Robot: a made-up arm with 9 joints. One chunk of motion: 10 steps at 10 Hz.
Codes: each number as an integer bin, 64 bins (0 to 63) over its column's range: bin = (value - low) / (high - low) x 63, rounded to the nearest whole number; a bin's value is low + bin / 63 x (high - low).
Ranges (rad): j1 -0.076..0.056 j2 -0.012..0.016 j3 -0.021..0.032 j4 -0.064..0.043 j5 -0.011..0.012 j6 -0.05..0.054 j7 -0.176..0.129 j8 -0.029..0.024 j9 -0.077..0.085
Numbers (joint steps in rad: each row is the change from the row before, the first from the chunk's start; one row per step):
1: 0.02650 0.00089 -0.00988 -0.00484 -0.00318 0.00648 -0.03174 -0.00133 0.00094
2: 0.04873 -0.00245 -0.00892 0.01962 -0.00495 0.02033 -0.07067 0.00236 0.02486
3: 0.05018 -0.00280 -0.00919 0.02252 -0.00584 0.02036 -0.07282 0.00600 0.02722
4: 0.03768 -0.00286 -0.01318 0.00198 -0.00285 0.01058 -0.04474 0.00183 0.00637
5: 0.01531 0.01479 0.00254 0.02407 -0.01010 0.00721 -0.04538 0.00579 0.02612
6: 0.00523 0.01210 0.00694 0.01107 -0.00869 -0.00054 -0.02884 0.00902 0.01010
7: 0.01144 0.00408 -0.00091 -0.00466 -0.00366 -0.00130 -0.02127 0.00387 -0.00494
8: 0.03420 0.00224 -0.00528 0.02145 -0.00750 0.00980 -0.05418 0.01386 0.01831
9: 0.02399 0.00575 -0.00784 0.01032 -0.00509 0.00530 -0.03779 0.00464 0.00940
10: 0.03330 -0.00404 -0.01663 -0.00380 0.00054 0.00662 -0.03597 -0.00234 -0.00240
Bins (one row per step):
1: 49 29 13 35 21 34 30 33 30
2: 60 21 14 49 17 43 22 37 40
3: 60 21 14 51 14 43 21 42 41
4: 54 21 9 39 22 37 27 37 32
5: 44 60 28 52 2 35 27 41 40
6: 39 54 33 44 6 30 30 45 34
7: 42 36 24 35 20 30 32 39 28
8: 53 32 19 50 10 36 25 51 37
9: 48 40 16 44 16 33 29 40 34
10: 52 18 5 35 32 34 29 32 29

